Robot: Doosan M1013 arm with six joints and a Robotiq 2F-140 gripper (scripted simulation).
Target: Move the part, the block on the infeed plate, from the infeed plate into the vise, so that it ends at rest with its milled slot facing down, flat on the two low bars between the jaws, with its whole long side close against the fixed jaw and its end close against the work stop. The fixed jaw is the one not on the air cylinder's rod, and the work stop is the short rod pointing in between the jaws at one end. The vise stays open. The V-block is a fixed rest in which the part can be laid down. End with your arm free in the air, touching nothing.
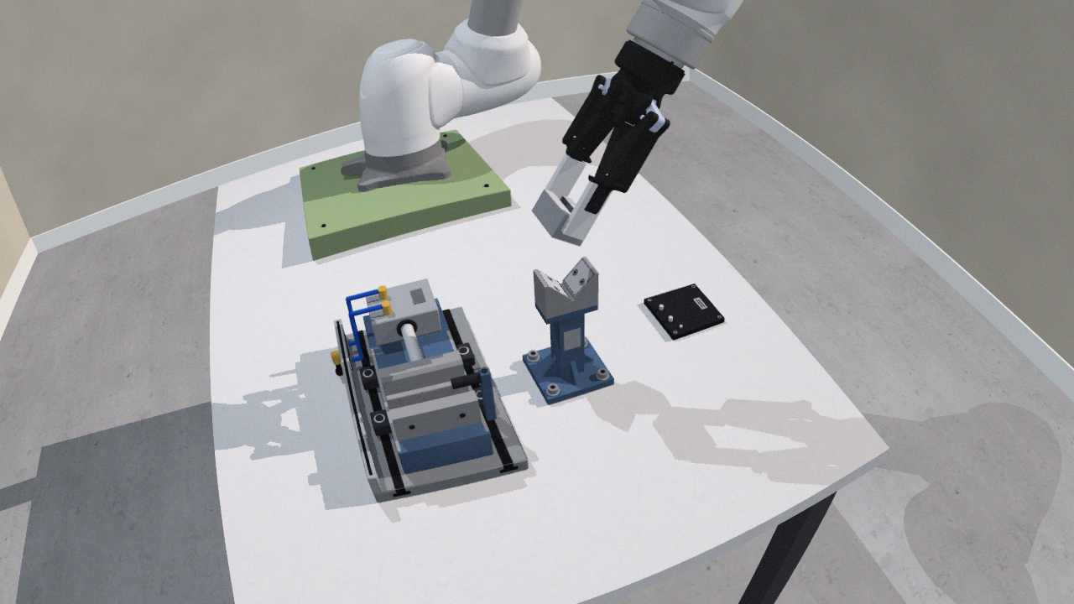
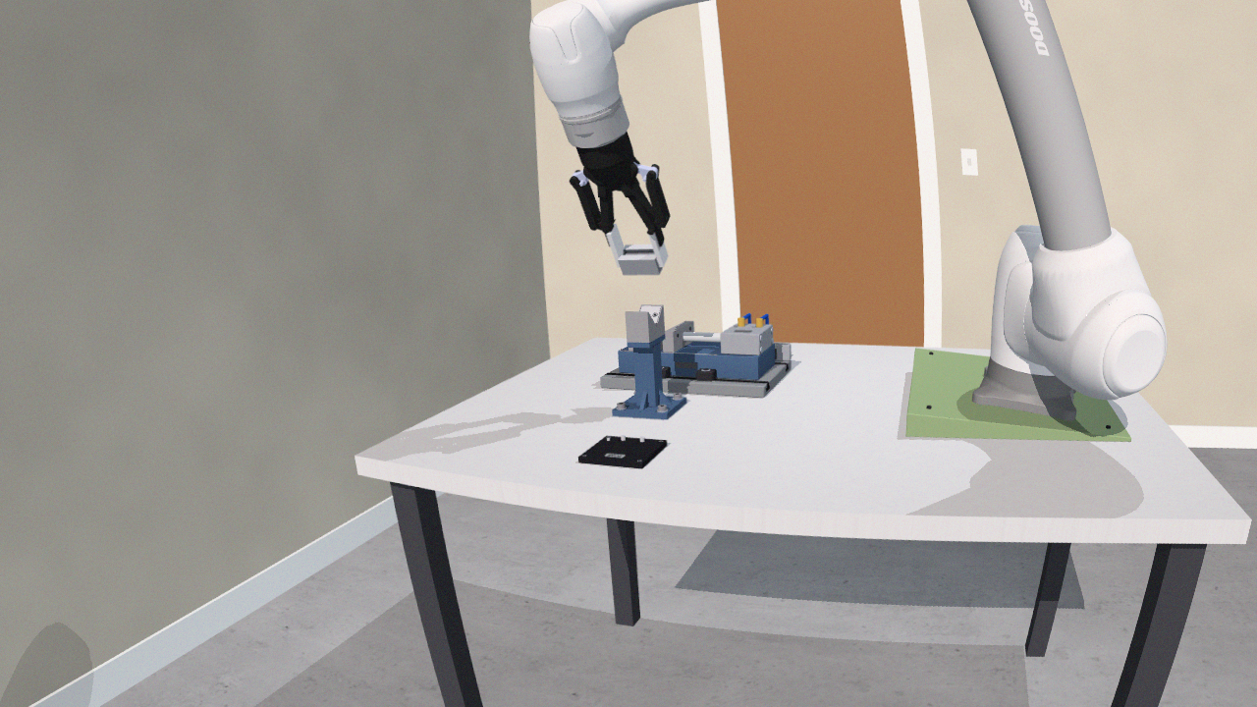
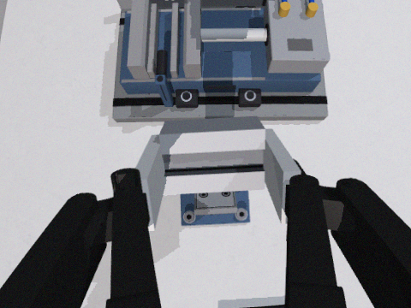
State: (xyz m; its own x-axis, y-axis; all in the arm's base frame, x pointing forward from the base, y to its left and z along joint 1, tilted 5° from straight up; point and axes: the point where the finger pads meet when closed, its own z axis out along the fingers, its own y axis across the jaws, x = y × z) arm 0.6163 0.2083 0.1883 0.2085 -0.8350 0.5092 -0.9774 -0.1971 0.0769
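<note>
The part lies 2 cm below my hand and 1 cm to the right of it. Also, from my hand: blue work stop post (20 cm below, 12 cm to the right, 8 cm ahead); blue v-block stand (20 cm below, 1 cm to the right); work stop (17 cm below, 14 cm to the right, 8 cm ahead).
</note>
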